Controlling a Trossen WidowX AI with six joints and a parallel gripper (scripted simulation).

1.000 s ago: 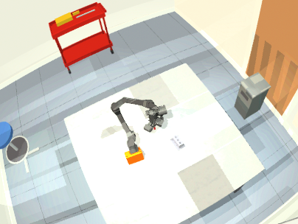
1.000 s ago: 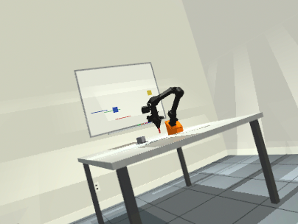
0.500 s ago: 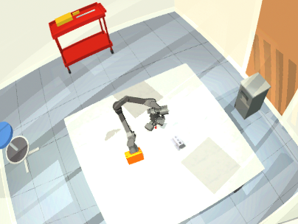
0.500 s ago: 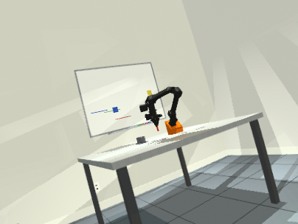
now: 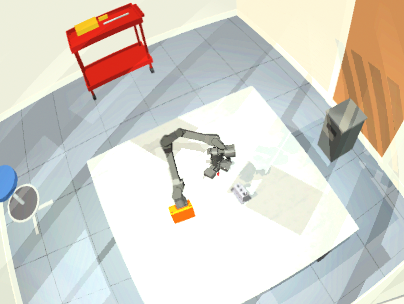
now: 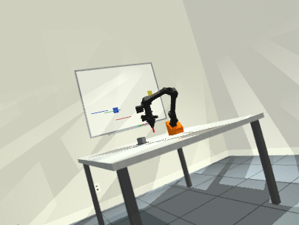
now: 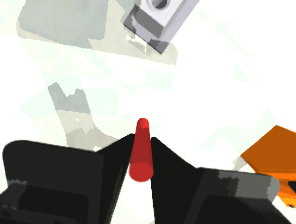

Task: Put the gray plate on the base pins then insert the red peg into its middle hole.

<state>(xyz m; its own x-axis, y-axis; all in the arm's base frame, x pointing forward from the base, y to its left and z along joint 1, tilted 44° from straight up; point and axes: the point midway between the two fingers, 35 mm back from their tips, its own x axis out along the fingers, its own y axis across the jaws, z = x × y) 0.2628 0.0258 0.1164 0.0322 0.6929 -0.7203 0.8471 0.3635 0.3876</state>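
Now: gripper tip 14 cm to the left of the gray plate, 8 cm short of it and 7 cm above it. Also, from my gripper tip: base: 14 cm to the right, 11 cm below, 8 cm ahead; red peg: right at my gripper tip.
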